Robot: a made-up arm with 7 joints. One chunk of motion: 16 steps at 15 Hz.
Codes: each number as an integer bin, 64 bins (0 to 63) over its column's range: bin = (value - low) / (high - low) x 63, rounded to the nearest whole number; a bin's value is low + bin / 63 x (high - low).
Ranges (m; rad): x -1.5..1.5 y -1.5..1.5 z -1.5..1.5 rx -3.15..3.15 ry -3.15..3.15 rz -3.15..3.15
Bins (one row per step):
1: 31 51 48 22 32 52
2: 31 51 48 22 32 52
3: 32 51 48 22 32 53
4: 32 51 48 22 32 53
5: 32 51 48 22 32 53
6: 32 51 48 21 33 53
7: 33 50 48 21 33 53
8: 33 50 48 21 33 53
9: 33 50 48 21 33 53
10: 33 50 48 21 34 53
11: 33 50 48 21 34 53
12: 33 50 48 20 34 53
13: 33 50 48 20 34 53
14: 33 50 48 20 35 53
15: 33 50 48 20 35 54
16: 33 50 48 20 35 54
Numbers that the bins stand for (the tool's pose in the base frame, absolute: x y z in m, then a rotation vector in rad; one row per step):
1: -0.0238 0.9286 0.7857 -0.9500 0.0500 2.0500
2: -0.0238 0.9286 0.7857 -0.9500 0.0500 2.0500
3: 0.0238 0.9286 0.7857 -0.9500 0.0500 2.1500
4: 0.0238 0.9286 0.7857 -0.9500 0.0500 2.1500
5: 0.0238 0.9286 0.7857 -0.9500 0.0500 2.1500
6: 0.0238 0.9286 0.7857 -1.0500 0.1500 2.1500
7: 0.0714 0.8810 0.7857 -1.0500 0.1500 2.1500
8: 0.0714 0.8810 0.7857 -1.0500 0.1500 2.1500
9: 0.0714 0.8810 0.7857 -1.0500 0.1500 2.1500
10: 0.0714 0.8810 0.7857 -1.0500 0.2500 2.1500
11: 0.0714 0.8810 0.7857 -1.0500 0.2500 2.1500
12: 0.0714 0.8810 0.7857 -1.1500 0.2500 2.1500
13: 0.0714 0.8810 0.7857 -1.1500 0.2500 2.1500
14: 0.0714 0.8810 0.7857 -1.1500 0.3500 2.1500
15: 0.0714 0.8810 0.7857 -1.1500 0.3500 2.2500
16: 0.0714 0.8810 0.7857 -1.1500 0.3500 2.2500

